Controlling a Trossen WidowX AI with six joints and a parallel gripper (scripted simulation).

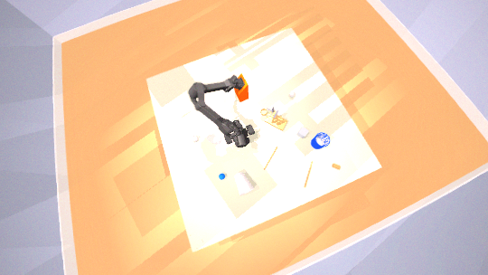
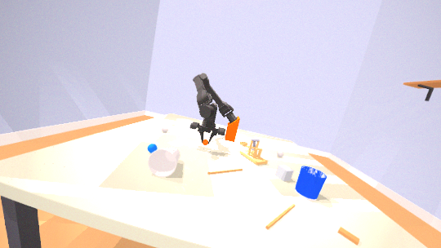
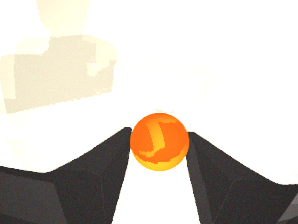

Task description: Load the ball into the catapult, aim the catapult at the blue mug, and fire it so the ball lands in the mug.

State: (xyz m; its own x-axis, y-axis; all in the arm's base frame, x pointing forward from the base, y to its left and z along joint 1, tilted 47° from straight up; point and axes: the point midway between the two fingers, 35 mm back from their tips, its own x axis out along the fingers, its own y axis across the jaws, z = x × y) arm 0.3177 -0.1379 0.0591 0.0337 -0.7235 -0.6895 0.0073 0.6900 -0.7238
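Now: gripper tip 26 cm to the right of the wooden catapult, 6 cm past it and 2 cm below it. From my gripper tip the other things lie so: clear glass (15 cm to the right, 6 cm behind); then orange ball (1 cm above); then blue ball (20 cm to the right, 19 cm ahead, 1 cm below).
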